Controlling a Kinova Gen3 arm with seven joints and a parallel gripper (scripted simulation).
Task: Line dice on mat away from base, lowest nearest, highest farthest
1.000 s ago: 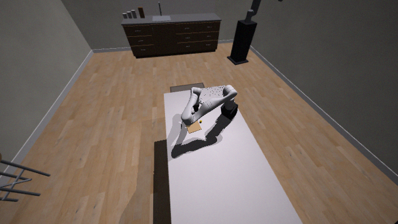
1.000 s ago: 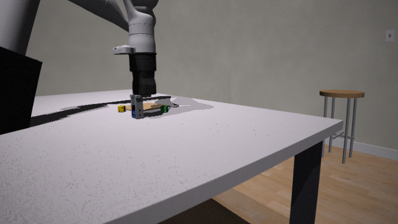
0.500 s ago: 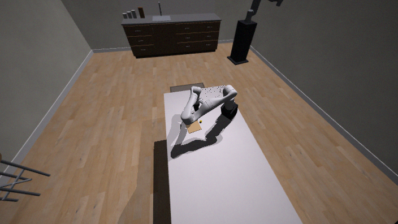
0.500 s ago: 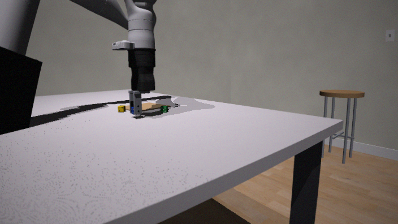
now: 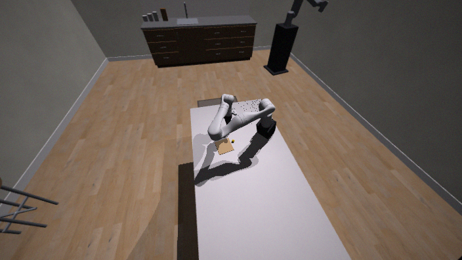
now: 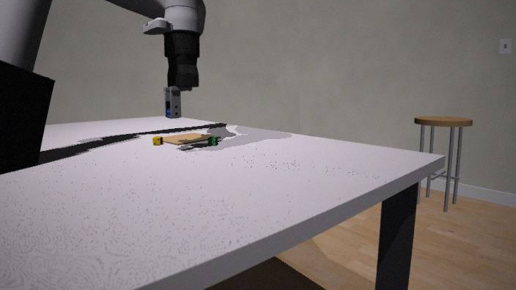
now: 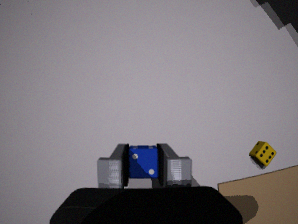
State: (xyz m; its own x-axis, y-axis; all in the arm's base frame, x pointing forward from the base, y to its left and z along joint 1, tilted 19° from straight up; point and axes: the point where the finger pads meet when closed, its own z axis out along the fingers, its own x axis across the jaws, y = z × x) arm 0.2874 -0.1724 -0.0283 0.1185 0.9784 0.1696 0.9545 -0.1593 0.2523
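Right now the yellow die is 130 mm to the left of my hand, 90 mm below it and 30 mm ahead of it. Round my hand: tan mat 150 mm to the left, 120 mm ahead, 90 mm below; then green die 110 mm ahead, 90 mm below, 10 mm to the left; then blue die 10 mm below.
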